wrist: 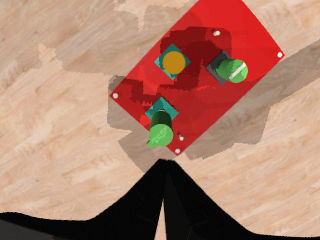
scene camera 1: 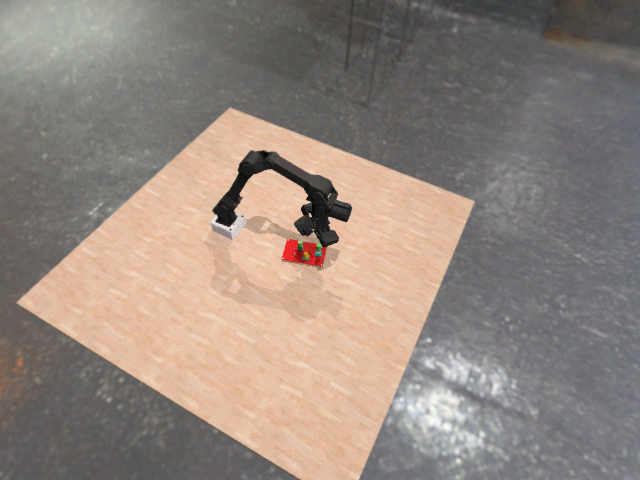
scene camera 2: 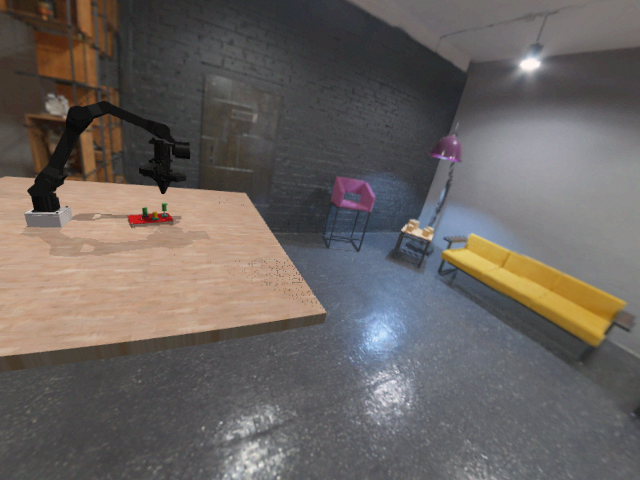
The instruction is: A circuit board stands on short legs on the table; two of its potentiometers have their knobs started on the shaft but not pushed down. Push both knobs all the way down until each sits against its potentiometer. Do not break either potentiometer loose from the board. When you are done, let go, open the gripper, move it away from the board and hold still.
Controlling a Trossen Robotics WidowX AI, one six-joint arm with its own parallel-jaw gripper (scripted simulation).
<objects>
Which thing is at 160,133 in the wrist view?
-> A green knob.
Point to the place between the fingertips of the gripper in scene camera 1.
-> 318,237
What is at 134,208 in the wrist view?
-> The gripper.
</objects>
